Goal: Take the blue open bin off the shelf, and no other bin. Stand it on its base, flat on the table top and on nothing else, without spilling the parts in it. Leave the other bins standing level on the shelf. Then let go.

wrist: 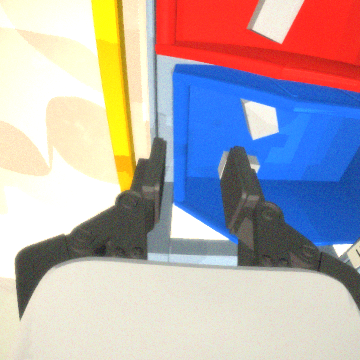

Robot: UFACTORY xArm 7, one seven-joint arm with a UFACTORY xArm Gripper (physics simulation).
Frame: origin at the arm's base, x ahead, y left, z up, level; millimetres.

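Seen in the pictures: gripper, fingertip midpoint: (195,160).
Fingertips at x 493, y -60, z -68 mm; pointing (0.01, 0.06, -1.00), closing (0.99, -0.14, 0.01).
Pixels of each thing's top centre, then the offset from my fingertips to it. "*": a spot on its surface instead. Level surfaces: height alone.
- blue open bin, top centre: (320,196) dx +71, dy -8, dz +25 mm
- grey-blue shelf, surface spot: (165,107) * dx -21, dy +15, dz -50 mm
- red bin, surface spot: (215,25) * dx +15, dy +69, dz -47 mm
- pale part, top centre: (279,10) dx +48, dy +78, dz -32 mm
- yellow strip, surface spot: (112,100) * dx -39, dy +42, dz +9 mm
- pale patterned surface, surface height: dz -56 mm
The blue open bin (310,210) sits on the grey-blue shelf (165,107), right of centre in the wrist view. Two pale parts show in it, one (261,120) near its upper side and one (224,162) partly hidden behind the right finger. My gripper (195,160) is partly open and holds nothing. In the view, the bin's left wall lies between the two fingertips, with the right finger over the bin's inside and the left finger just outside it. The gap in depth between fingertips and wall is hard to judge.
A red bin (215,25) with a pale part (277,20) in it stands close beside the blue bin, at the top right. A yellow strip (112,100) runs along the left of the shelf. A pale patterned surface (75,125) lies at the far left.
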